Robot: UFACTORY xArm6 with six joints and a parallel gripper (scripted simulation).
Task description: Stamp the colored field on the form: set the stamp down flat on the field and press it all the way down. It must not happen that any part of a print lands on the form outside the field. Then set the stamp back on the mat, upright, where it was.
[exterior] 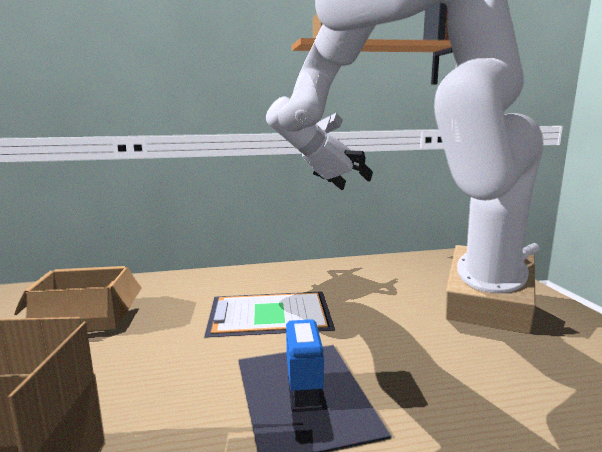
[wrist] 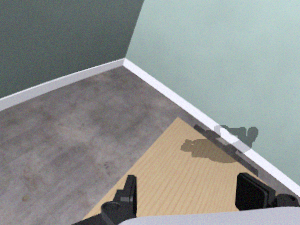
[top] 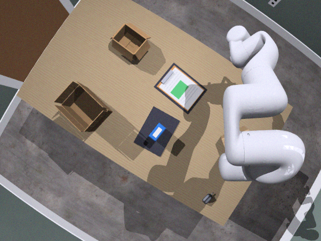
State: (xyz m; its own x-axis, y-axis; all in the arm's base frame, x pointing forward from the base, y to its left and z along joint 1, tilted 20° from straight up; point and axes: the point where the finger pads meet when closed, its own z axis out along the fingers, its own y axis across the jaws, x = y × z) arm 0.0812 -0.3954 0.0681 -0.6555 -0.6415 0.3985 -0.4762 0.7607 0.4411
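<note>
Now: hand 310 mm short of the blue stamp, 470 mm to the right of it and 190 mm above it. The rest, counted from my hand: clipboard with form 300 mm ahead, 190 mm to the left, 230 mm below; then dark mat 310 mm ahead, 470 mm to the left, 240 mm below; then black stamp base 310 mm ahead, 470 mm to the left, 220 mm below.
</note>
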